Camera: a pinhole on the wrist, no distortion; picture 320 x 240 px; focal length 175.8 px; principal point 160.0 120.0 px. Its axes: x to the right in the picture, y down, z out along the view. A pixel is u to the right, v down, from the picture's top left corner.
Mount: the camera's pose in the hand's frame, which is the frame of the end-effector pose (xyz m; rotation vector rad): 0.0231 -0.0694 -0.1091 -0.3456 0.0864 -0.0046
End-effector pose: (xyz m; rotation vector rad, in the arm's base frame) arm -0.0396 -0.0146 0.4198 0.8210 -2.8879 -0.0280
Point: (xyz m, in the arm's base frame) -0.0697 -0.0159 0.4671
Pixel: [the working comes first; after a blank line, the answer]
In the camera's frame: 0.0017 0.0589 0.0924

163 232
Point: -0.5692 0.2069 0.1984
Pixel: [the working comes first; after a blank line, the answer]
In the camera's frame: 0.2335 0.3539 0.5725

232 229
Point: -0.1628 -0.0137 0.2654
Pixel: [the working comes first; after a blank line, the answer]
In the camera's frame: 0.0343 0.0234 0.3092

179 133
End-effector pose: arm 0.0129 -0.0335 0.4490 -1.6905 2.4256 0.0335
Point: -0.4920 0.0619 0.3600
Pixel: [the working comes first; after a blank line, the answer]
In the camera's frame: 0.0489 0.4992 0.3327

outside the picture
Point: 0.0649 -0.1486 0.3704
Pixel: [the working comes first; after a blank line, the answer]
In the camera's frame: 0.0641 -0.0735 0.1705

226 44
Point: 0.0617 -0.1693 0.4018
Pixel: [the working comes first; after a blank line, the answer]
In the camera's frame: 0.0822 -0.0688 0.1377

265 32
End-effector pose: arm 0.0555 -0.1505 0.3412 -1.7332 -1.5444 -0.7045
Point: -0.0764 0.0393 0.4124
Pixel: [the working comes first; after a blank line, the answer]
In the camera's frame: 0.1116 -0.1518 0.1936

outside the picture
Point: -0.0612 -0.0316 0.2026
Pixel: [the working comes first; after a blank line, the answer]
In the camera's frame: -0.0994 -0.1280 0.2583

92 33
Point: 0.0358 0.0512 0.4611
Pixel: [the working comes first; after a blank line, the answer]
In the camera's frame: 0.1727 -0.0464 0.2093

305 81
